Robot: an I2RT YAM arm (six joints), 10 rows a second.
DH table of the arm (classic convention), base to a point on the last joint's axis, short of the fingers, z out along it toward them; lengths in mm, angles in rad. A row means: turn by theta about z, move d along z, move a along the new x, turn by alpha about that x. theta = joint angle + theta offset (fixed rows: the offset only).
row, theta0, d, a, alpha
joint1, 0, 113.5, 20, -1.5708
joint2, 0, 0, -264, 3.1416
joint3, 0.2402, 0, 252.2, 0
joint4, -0.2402, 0, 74, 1.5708
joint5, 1.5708, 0, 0, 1.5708
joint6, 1.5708, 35.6, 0, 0
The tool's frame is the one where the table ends.
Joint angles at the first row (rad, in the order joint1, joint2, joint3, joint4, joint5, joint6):
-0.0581, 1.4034, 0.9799, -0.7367, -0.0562, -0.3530
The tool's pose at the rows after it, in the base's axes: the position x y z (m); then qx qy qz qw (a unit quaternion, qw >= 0):
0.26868 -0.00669 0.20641 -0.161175 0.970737 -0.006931 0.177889
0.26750 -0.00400 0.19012 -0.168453 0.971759 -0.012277 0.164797
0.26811 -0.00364 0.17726 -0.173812 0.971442 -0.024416 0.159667
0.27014 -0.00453 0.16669 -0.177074 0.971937 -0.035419 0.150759
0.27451 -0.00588 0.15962 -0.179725 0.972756 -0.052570 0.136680
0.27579 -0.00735 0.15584 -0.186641 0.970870 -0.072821 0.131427
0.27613 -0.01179 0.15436 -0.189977 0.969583 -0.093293 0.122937
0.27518 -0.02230 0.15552 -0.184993 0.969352 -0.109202 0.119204
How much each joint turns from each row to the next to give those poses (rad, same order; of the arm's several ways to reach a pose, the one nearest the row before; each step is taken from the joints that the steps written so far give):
0.0259, 0.0439, -0.0389, 0.0261, 0.0011, 0.0016
0.0122, 0.0236, -0.0431, 0.0427, 0.0169, -0.0056
0.0047, 0.0234, -0.0325, 0.0502, 0.0253, -0.0103
0.0000, 0.0307, -0.0152, 0.0325, 0.0237, -0.0102
0.0002, 0.0372, 0.0077, 0.0087, 0.0381, -0.0101
-0.0002, 0.0129, -0.0042, 0.0160, 0.0392, -0.0204
-0.0110, 0.0070, 0.0006, 0.0009, 0.0392, -0.0235
-0.0351, -0.0049, -0.0010, 0.0012, 0.0239, -0.0291

